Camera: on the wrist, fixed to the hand. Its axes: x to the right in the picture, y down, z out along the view.
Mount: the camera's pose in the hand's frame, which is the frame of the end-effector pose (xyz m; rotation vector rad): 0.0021 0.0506 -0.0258 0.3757 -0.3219 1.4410
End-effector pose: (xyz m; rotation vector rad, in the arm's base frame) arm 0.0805 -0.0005 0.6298 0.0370 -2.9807 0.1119
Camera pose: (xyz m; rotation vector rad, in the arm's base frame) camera 0.0809 0.0519 0.6519 1.8244 2.1517 -0.7226
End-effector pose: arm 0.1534 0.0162 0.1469 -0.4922 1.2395 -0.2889
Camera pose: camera 0.1268 0.0536 0.1134 0.6981 0.9259 0.7496
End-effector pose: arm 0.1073 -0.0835 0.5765 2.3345 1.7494 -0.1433
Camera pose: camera 0.1549 -0.0890 0.6070 2.9460 -0.3390 -0.5454
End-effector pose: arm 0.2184 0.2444 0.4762 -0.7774 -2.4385 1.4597
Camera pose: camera 0.2445 0.2842 0.4451 1.6745 0.9297 -1.5688
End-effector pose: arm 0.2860 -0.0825 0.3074 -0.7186 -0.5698 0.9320
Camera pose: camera 0.2795 -0.0682 0.2528 -0.5721 -0.0411 2.4456
